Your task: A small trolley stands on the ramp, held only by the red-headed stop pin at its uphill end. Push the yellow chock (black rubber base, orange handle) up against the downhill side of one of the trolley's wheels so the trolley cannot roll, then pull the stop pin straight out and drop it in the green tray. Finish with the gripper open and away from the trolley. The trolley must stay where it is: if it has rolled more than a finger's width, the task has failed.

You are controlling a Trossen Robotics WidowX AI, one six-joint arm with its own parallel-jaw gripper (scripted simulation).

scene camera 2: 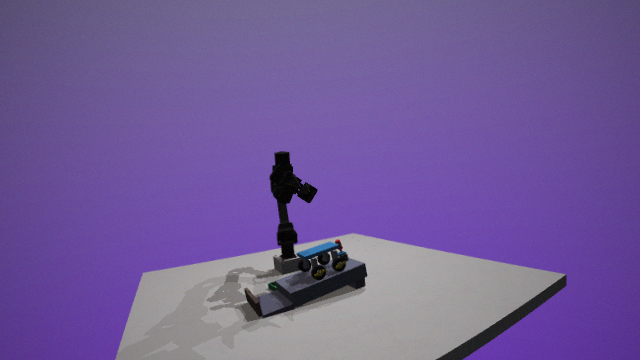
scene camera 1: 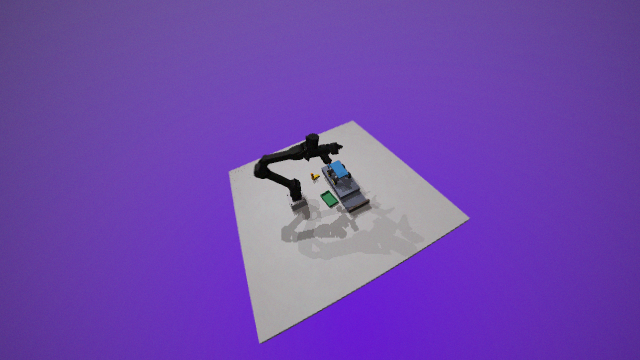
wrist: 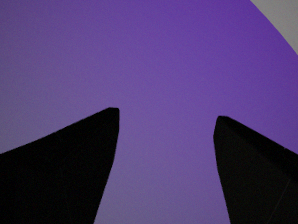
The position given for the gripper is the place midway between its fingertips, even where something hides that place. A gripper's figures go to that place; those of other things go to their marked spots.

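A blue trolley (scene camera 2: 318,272) is 100 cm from the lens, and the gripper (scene camera 2: 304,190) is likewise 100 cm from the lens.
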